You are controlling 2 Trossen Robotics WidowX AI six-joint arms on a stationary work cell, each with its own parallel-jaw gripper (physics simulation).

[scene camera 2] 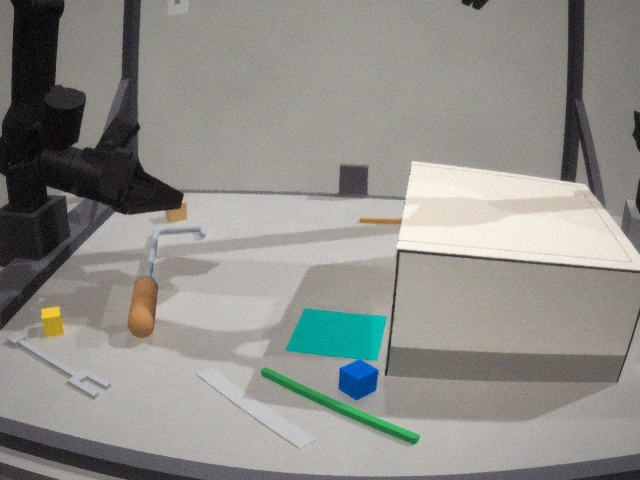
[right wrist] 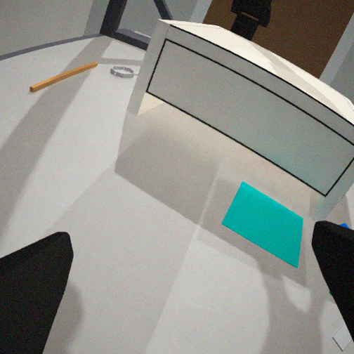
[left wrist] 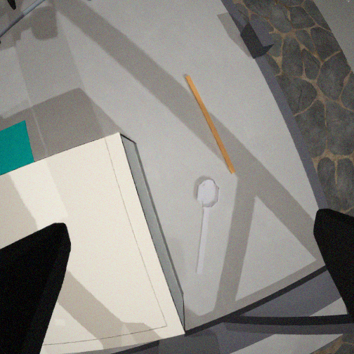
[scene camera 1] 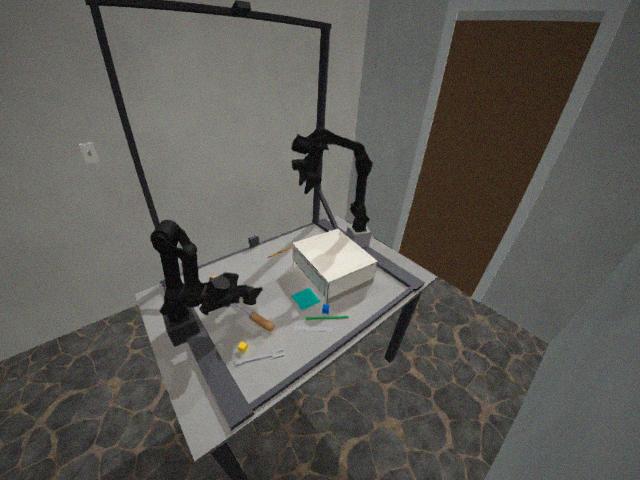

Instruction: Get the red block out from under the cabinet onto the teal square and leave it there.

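Where they show: left gripper, fingertip midpoint: [scene camera 2: 470,7] [scene camera 1: 302,189]; right gripper, fingertip midpoint: [scene camera 2: 182,201] [scene camera 1: 254,287]; left arm's base at its link origin: [scene camera 1: 359,228]; right arm's base at its link origin: [scene camera 2: 27,205] [scene camera 1: 178,317].
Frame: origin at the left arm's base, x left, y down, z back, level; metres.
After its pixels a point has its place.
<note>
The red block does not show in any view. The white cabinet [scene camera 1: 336,253] @(x 0.201, y -0.022, z -0.217 m) [scene camera 2: 506,310] @(x 0.340, y 0.030, z -0.211 m) [left wrist: 85,200] [right wrist: 250,110] stands at the right of the table, with a gap under its panel in the right wrist view. The teal square [scene camera 1: 306,298] @(x 0.308, y 0.113, z -0.389 m) [scene camera 2: 338,333] @(x 0.308, y 0.113, z -0.391 m) [left wrist: 14,147] [right wrist: 265,225] lies bare in front of that side. A hooked rod with an orange handle [scene camera 1: 262,320] @(x 0.401, y 0.079, z -0.594 m) [scene camera 2: 143,307] @(x 0.418, y 0.078, z -0.572 m) lies left of the square. My right gripper [scene camera 1: 255,295] @(x 0.293, y 0.002, z -0.603 m) [right wrist: 194,241] is open and empty, low above the table near the rod. My left gripper [scene camera 1: 306,187] @(x -0.001, y -0.260, z -0.324 m) [left wrist: 194,230] is open and empty, high above the cabinet's far side.
A blue block [scene camera 1: 325,308] @(x 0.404, y 0.088, z -0.336 m) [scene camera 2: 357,379] @(x 0.414, y 0.089, z -0.328 m) sits near the cabinet's corner, beside a green stick [scene camera 1: 326,317] @(x 0.435, y 0.106, z -0.342 m) [scene camera 2: 338,405] @(x 0.438, y 0.106, z -0.335 m) and a pale strip [scene camera 2: 253,408] @(x 0.471, y 0.112, z -0.403 m). A yellow block [scene camera 2: 52,321] @(x 0.490, y 0.094, z -0.669 m) and forked tool [scene camera 2: 46,356] @(x 0.534, y 0.108, z -0.637 m) lie left. An orange stick [left wrist: 210,125] and spoon [left wrist: 207,192] lie behind the cabinet.
</note>
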